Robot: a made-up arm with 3 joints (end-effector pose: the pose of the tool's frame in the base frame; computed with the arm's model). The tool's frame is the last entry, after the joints.
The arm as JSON. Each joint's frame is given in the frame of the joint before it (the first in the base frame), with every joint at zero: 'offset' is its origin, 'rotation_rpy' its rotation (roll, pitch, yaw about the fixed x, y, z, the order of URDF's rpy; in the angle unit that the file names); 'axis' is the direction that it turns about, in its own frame. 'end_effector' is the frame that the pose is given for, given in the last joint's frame.
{
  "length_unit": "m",
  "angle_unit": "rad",
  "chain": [
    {
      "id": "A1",
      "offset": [
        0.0,
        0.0,
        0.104
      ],
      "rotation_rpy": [
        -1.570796,
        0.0,
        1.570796
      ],
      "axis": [
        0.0,
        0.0,
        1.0
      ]
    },
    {
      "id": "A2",
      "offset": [
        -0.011,
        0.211,
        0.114
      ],
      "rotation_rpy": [
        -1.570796,
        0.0,
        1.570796
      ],
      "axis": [
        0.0,
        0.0,
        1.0
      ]
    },
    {
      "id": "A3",
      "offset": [
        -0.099,
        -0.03,
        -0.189
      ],
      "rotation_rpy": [
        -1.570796,
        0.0,
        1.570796
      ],
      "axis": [
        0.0,
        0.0,
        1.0
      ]
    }
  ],
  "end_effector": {
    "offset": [
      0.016,
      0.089,
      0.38
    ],
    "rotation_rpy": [
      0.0,
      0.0,
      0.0
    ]
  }
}
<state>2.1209 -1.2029 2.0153</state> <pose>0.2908 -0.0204 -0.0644 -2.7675 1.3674 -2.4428</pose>
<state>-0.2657 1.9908 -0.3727</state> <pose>-0.5584 0.3487 -0.2058 2.1788 -0.8110 -2.1548</pose>
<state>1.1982 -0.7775 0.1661</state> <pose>0.2014 0.2380 -0.0912 -1.2830 0.4179 -0.6935</pose>
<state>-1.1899 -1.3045 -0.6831</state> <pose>0.3583 0.2015 0.2785 1.3752 1.0434 1.1532</pose>
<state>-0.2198 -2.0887 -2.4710</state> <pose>0.2959 0.1961 -0.3227 -2.1764 -0.5572 -1.0962</pose>
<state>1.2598 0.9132 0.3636</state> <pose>-0.5217 0.1243 -0.1364 -1.3814 0.1125 0.9583</pose>
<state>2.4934 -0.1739 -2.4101</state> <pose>-0.0138 0.0750 -0.1625 2.5379 -0.3054 2.4473</pose>
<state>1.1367 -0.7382 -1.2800</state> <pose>0.2526 0.1726 -0.0234 -1.0411 -0.9076 -1.2191</pose>
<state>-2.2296 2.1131 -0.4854</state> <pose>-0.5375 0.1923 0.5681 0.9636 0.9840 -2.5399</pose>
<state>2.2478 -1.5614 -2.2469</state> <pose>0.3653 -0.2527 0.1662 1.5768 -0.2177 1.5768</pose>
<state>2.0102 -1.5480 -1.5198</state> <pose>0.3662 -0.3059 0.0638 1.5964 -1.1824 1.5677</pose>
